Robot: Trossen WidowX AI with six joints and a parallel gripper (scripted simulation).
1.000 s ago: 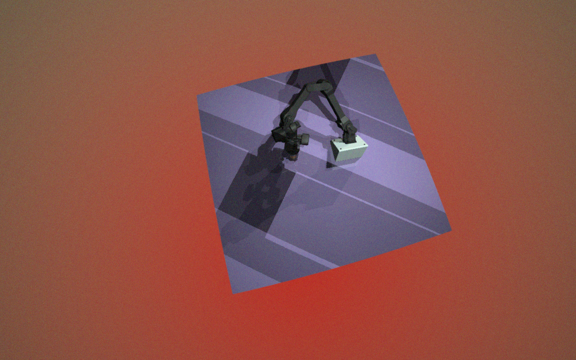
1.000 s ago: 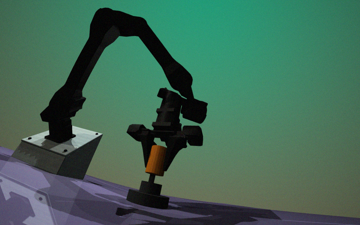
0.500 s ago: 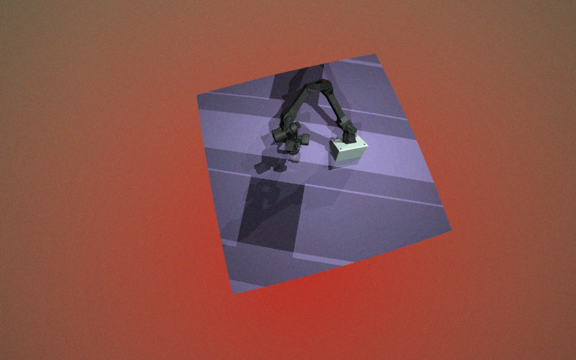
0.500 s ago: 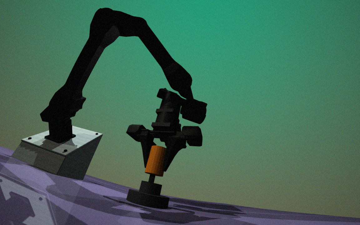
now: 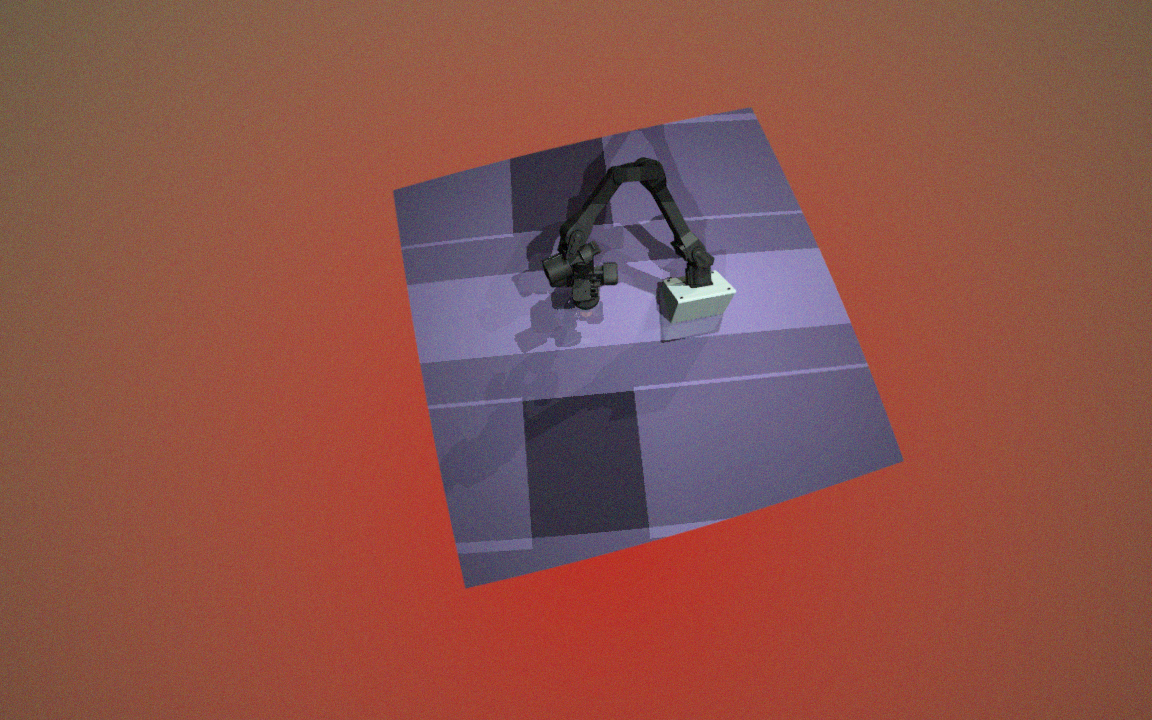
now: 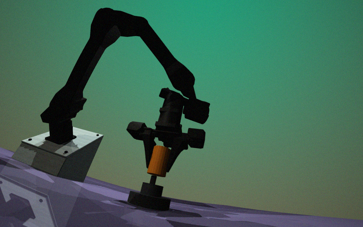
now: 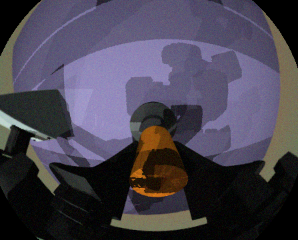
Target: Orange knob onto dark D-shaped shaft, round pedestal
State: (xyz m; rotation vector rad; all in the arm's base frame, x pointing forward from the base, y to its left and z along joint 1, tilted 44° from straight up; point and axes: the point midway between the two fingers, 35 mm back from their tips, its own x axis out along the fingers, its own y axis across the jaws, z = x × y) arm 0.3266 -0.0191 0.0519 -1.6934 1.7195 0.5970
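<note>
My gripper tip is now 2 cm below the orange knob. From my gripper tip the other things lie so: dark round pedestal: 4 cm below.
</note>
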